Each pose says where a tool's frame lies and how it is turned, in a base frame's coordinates. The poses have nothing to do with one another.
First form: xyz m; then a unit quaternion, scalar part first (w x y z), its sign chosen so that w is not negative.
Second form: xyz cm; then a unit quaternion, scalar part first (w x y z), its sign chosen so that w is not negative. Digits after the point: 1 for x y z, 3 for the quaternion.
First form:
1: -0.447 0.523 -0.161 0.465 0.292 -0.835 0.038
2: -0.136 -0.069 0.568 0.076 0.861 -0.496 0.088
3: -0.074 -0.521 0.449 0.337 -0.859 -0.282 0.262
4: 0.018 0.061 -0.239 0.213 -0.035 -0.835 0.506
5: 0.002 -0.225 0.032 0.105 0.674 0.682 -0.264
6: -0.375 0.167 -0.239 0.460 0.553 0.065 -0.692
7: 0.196 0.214 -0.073 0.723 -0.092 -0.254 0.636
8: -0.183 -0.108 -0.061 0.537 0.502 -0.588 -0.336
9: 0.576 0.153 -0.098 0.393 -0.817 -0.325 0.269
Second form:
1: -44.7 52.3 -16.1 0.465 0.292 -0.835 0.038
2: -13.6 -6.9 56.8 0.076 0.861 -0.496 0.088
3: -7.4 -52.1 44.9 0.337 -0.859 -0.282 0.262
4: 1.8 6.1 -23.9 0.213 -0.035 -0.835 0.506
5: 0.2 -22.5 3.2 0.105 0.674 0.682 -0.264
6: -37.5 16.7 -23.9 0.460 0.553 0.065 -0.692
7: 19.6 21.4 -7.3 0.723 -0.092 -0.254 0.636
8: -18.3 -10.8 -6.1 0.537 0.502 -0.588 -0.336
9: 57.6 15.3 -9.8 0.393 -0.817 -0.325 0.269
